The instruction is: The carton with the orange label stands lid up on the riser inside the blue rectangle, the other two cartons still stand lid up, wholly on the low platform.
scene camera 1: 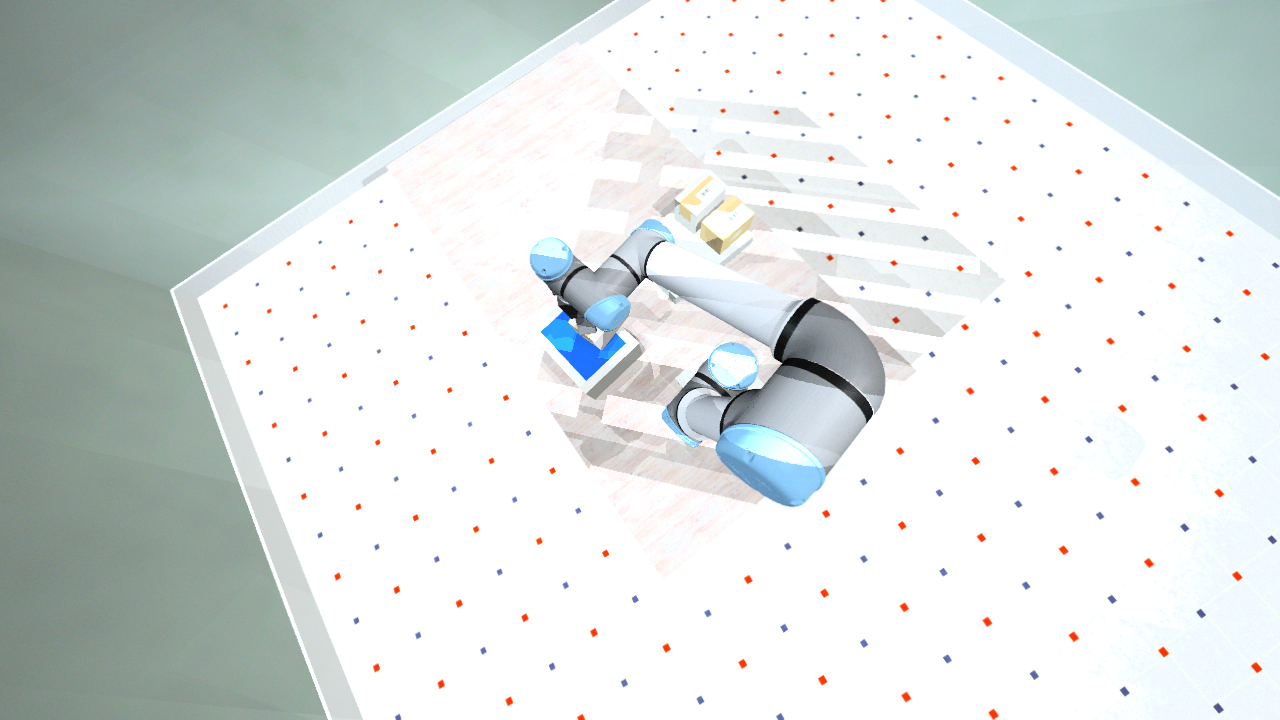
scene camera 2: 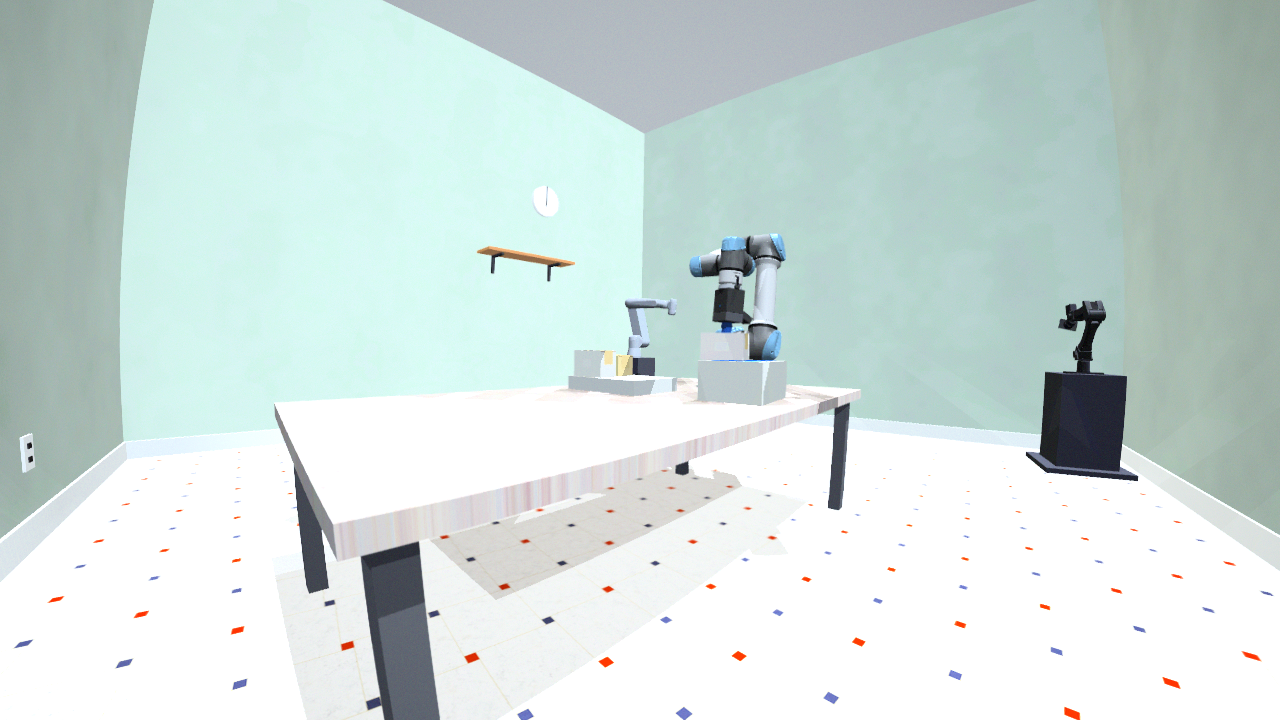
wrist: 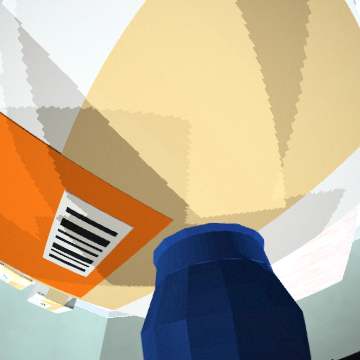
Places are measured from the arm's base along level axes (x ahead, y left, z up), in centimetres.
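Where they show: end effector, tool point: (scene camera 2: 725, 337) (wrist: 201, 228).
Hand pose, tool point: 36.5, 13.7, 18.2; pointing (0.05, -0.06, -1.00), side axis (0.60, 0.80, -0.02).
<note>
Each offset is from my tool point to the top centre of the thing, as dx, dy, dz. Level surfaces: height alone.
My suction gripper (scene camera 2: 726, 328) (wrist: 209, 239) points down and holds the carton with the orange label @(-2.2, -1.1, +1.4) (scene camera 2: 722, 346) (wrist: 220, 140) by its lid. The orange label @(-3.9, -3.8, +1.4) (wrist: 30, 175) with a barcode shows beside the cup in the wrist view. The carton is upright, lid up, at the top of the tall grey-white riser @(-1.0, +6.1, -7.1) (scene camera 1: 614, 373) (scene camera 2: 741, 382); I cannot tell whether it touches. The wrist partly hides it above the blue rectangle @(-1.0, +6.1, -7.1) (scene camera 1: 565, 343). The other two cartons @(+5.5, -48.7, -4.9) (scene camera 1: 700, 198) @(-5.4, -48.9, -6.6) (scene camera 1: 726, 225) (scene camera 2: 592, 362) (scene camera 2: 623, 365) stand lid up on the low platform @(+0.7, -39.7, -14.4) (scene camera 1: 735, 254) (scene camera 2: 617, 385).
The riser and the platform stand apart on the pale table @(dz -19.1) (scene camera 2: 501, 429). My arm (scene camera 1: 716, 291) reaches across between them in the overhead view. A grey arm (scene camera 2: 637, 322) stands behind the platform in the second scene view. A black arm (scene camera 2: 1087, 331) stands on a dark pedestal at the right.
</note>
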